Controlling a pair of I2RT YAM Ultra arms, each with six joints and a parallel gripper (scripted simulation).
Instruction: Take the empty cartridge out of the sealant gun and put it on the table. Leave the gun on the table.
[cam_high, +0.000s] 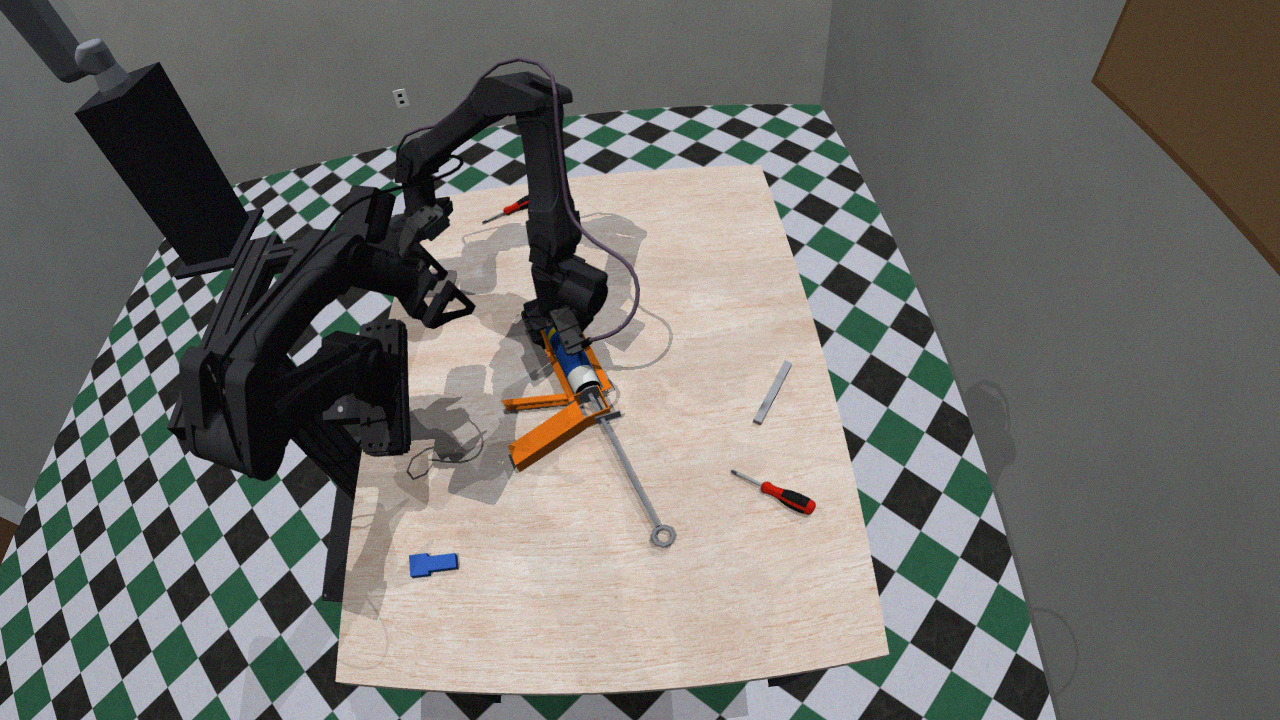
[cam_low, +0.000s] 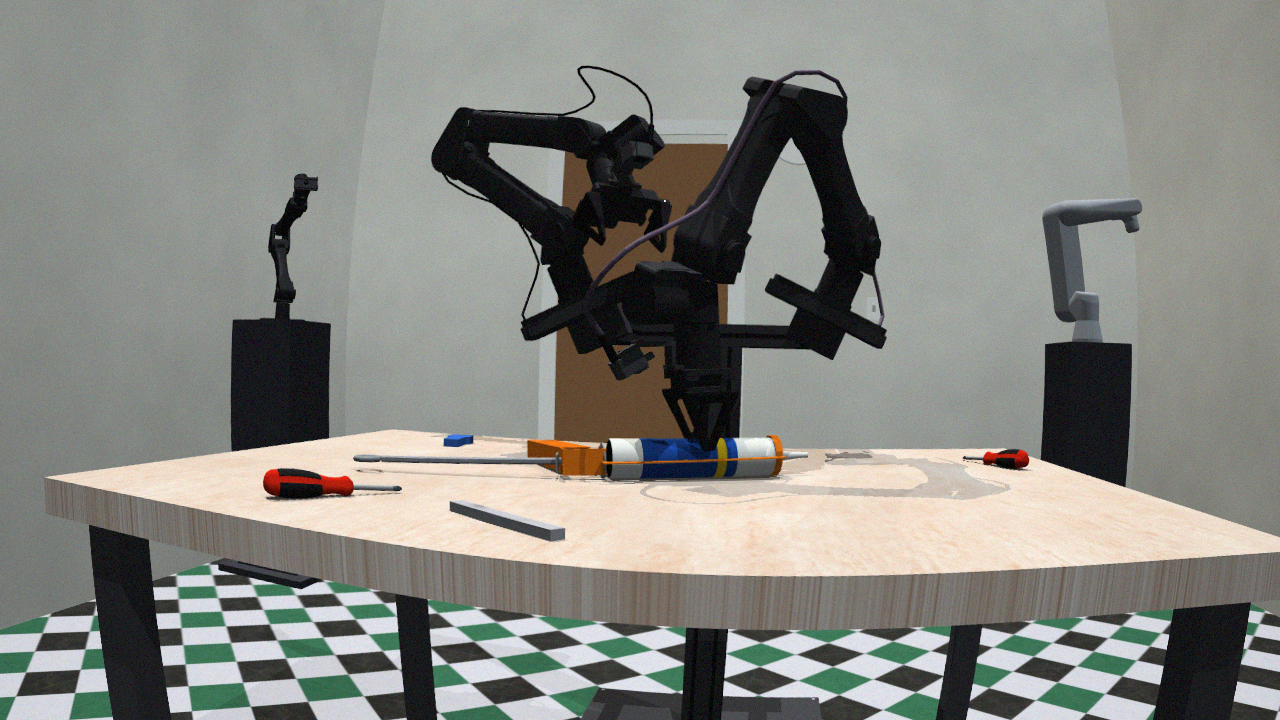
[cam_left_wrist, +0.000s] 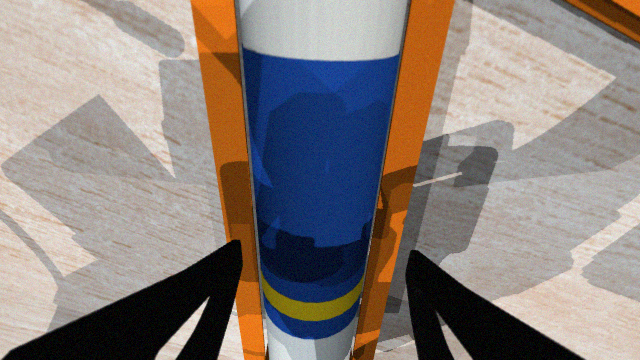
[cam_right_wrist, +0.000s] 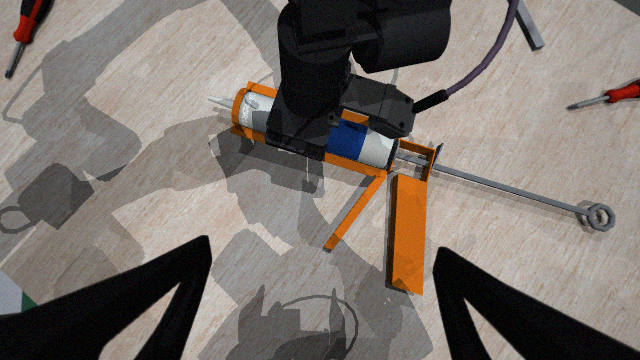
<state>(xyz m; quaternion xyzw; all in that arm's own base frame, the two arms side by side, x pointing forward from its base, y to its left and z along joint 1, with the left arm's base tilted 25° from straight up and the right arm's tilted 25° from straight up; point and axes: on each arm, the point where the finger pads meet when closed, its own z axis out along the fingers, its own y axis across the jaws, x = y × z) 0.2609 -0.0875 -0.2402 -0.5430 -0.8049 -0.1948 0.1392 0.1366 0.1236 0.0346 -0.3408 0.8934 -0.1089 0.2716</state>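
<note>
My left gripper is now 10 mm to the right of the white cartridge and 20 mm above it. The rest, counted from my left hand: orange sealant gun: 30 mm ahead, 160 mm to the right, 30 mm below; then grey bar: 380 mm ahead, 130 mm to the right, 40 mm below.
</note>
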